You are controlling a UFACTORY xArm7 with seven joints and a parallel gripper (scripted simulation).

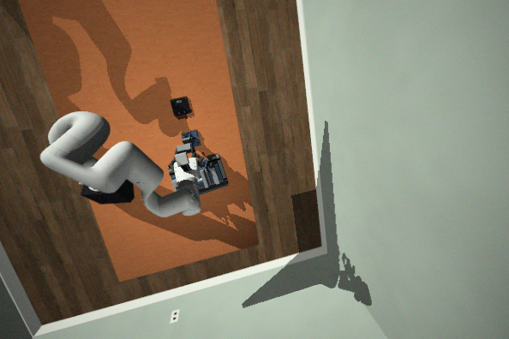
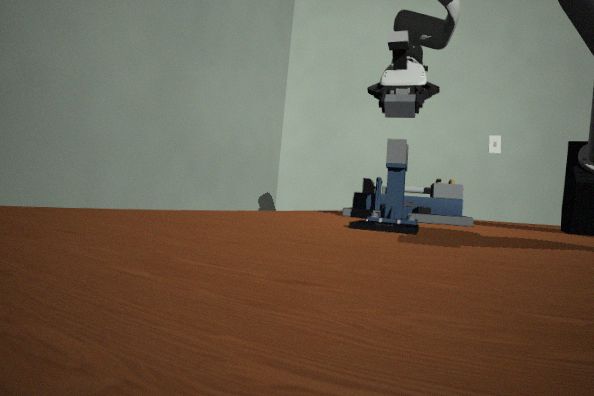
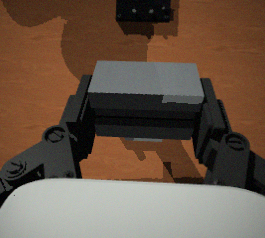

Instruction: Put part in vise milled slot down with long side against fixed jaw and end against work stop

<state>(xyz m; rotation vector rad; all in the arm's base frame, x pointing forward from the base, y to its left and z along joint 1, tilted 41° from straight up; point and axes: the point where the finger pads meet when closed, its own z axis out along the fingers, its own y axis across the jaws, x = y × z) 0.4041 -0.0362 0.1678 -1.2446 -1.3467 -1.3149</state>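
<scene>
The grey part lies right at my hand. Also, from my hand: blue upright 18 cm below; then grey jaw 4 cm ahead, 21 cm to the right, 16 cm below; then work stop 6 cm ahead, 16 cm to the right, 15 cm below.
</scene>
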